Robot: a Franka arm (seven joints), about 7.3 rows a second.
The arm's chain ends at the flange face. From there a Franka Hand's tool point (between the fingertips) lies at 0.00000 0.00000 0.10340 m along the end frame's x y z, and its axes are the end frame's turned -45 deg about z.
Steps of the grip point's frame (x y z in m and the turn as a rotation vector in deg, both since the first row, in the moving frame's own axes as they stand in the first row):
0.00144 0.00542 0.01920 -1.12 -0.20 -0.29
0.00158 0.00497 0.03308 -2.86 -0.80 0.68
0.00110 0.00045 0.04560 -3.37 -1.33 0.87
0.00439 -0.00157 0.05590 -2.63 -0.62 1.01
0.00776 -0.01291 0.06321 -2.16 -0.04 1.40
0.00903 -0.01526 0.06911 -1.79 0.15 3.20
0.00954 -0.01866 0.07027 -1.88 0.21 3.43
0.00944 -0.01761 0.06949 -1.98 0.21 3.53
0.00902 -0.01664 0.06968 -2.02 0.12 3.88
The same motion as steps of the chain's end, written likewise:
0.00367 0.00113 0.01922 -0.93 0.65 -0.29
0.00203 -0.00229 0.03322 -2.59 1.46 0.68
-0.00146 -0.00647 0.04581 -3.32 1.44 0.87
-0.00053 -0.00838 0.05601 -2.30 1.42 1.01
-0.00631 -0.01746 0.06328 -1.56 1.50 1.40
-0.00682 -0.01934 0.06916 -1.16 1.37 3.20
-0.00905 -0.02215 0.07033 -1.18 1.48 3.43
-0.00850 -0.02147 0.06955 -1.25 1.55 3.53
-0.00803 -0.02066 0.06974 -1.34 1.51 3.88

